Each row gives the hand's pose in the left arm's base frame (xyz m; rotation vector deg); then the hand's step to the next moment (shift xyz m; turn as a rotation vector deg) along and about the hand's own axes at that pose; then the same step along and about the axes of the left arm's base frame.
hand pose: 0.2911 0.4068 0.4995 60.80 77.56 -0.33
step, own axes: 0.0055 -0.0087 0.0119 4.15 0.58 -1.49
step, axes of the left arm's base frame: 0.0059 -0.0091 -0.0113 0.37 3.54 -2.67
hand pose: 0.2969 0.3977 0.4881 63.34 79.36 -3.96
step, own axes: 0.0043 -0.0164 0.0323 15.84 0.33 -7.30
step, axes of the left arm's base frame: 0.0147 -0.0273 -0.0193 -0.96 13.56 -10.93
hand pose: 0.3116 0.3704 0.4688 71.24 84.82 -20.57
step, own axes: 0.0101 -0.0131 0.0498 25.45 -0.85 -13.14
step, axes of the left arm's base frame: 0.0175 -0.0388 -0.0307 -3.44 22.33 -17.63
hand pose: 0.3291 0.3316 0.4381 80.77 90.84 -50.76
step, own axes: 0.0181 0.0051 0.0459 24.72 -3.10 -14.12
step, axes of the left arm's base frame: 0.0099 -0.0331 -0.0356 -5.76 22.62 -16.59
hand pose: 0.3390 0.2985 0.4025 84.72 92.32 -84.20
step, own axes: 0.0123 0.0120 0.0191 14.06 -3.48 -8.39
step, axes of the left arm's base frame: 0.0019 -0.0149 -0.0208 -4.74 13.49 -8.70
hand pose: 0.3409 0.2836 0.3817 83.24 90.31 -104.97
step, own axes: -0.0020 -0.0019 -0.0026 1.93 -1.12 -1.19
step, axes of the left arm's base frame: 0.0006 0.0022 0.0030 -1.13 2.10 -0.84
